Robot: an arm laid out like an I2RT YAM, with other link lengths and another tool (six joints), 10 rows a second.
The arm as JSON. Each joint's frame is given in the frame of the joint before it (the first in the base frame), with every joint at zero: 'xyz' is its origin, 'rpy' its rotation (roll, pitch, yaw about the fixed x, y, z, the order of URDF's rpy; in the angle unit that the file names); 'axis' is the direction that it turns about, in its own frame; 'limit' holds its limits. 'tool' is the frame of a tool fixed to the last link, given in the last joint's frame.
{
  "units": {
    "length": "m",
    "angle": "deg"
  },
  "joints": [
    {
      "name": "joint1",
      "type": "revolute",
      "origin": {
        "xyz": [
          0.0,
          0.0,
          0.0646
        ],
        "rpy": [
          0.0,
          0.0,
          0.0
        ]
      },
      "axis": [
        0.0,
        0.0,
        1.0
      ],
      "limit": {
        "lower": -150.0,
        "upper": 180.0
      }
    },
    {
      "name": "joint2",
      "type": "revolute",
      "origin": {
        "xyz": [
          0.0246,
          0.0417,
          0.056
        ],
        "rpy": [
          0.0,
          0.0,
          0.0
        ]
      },
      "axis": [
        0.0,
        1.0,
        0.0
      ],
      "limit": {
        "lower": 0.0,
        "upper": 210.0
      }
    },
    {
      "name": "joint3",
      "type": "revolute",
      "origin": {
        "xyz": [
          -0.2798,
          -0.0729,
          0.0
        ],
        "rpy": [
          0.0,
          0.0,
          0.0
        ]
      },
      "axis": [
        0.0,
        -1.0,
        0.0
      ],
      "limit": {
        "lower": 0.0,
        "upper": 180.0
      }
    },
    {
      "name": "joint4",
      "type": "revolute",
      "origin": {
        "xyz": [
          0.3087,
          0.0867,
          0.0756
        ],
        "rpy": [
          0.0,
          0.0,
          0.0
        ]
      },
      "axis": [
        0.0,
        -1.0,
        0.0
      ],
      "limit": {
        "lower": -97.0,
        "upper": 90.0
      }
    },
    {
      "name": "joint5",
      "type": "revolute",
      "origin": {
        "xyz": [
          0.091,
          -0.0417,
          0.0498
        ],
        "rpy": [
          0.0,
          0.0,
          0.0
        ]
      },
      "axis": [
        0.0,
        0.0,
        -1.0
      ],
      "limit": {
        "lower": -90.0,
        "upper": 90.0
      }
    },
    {
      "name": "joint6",
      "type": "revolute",
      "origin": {
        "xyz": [
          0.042,
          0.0,
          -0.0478
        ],
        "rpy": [
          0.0,
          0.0,
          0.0
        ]
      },
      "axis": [
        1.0,
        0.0,
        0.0
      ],
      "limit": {
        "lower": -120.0,
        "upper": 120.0
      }
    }
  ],
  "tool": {
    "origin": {
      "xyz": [
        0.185,
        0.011,
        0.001
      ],
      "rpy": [
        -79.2,
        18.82,
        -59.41
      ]
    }
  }
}
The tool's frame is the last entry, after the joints.
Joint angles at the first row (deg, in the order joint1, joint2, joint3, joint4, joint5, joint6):
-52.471 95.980 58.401 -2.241 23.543 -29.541
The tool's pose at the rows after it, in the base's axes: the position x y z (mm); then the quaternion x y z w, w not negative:
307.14 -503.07 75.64 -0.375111 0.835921 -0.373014 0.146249
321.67 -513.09 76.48 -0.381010 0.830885 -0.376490 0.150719
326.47 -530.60 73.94 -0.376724 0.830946 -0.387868 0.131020
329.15 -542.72 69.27 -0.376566 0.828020 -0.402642 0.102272
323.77 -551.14 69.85 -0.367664 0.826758 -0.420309 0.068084
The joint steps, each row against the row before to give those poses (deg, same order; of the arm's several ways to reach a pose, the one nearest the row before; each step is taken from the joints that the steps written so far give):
0.176 1.353 1.083 1.287 -0.817 -0.824
0.345 2.774 2.826 0.691 -0.473 -0.345
0.259 3.875 2.893 1.978 2.636 -0.669
0.730 3.247 1.145 3.712 3.681 -1.608
0.620 1.922 0.155 3.535 4.651 -1.303

